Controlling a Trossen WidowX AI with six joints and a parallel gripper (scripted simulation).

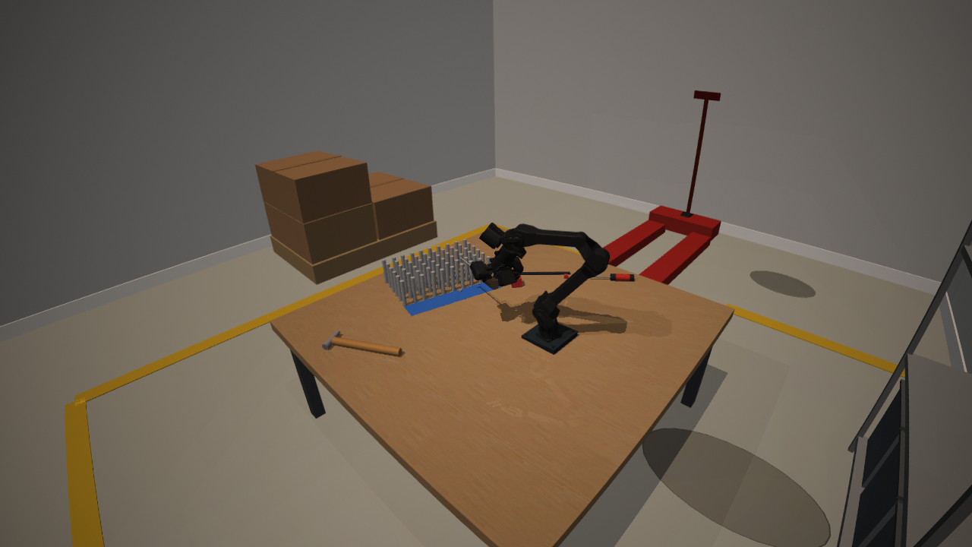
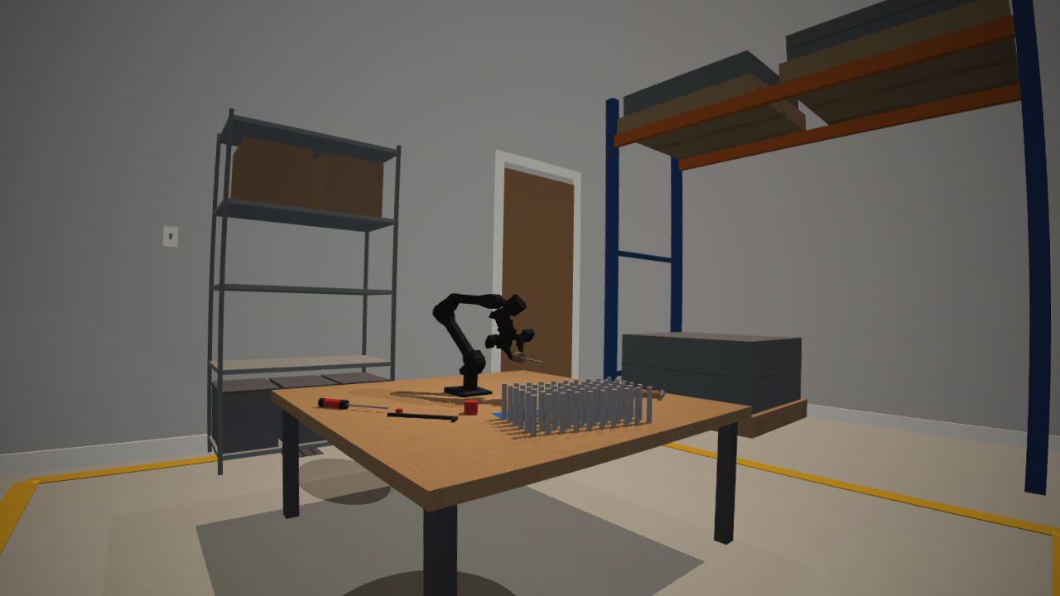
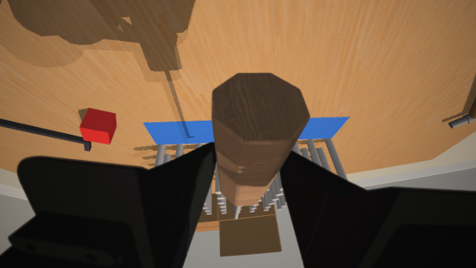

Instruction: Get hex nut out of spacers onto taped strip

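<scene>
My gripper tip is 100 mm short of the hook tool and 10 mm to the left of it. The rest, counted from my gripper tip: red cube: 140 mm ahead, 230 mm to the right, 140 mm below; then blue taped strip: 210 mm ahead, 30 mm to the left, 160 mm below; then hex nut: 240 mm ahead, 20 mm to the right, 160 mm below.
</scene>
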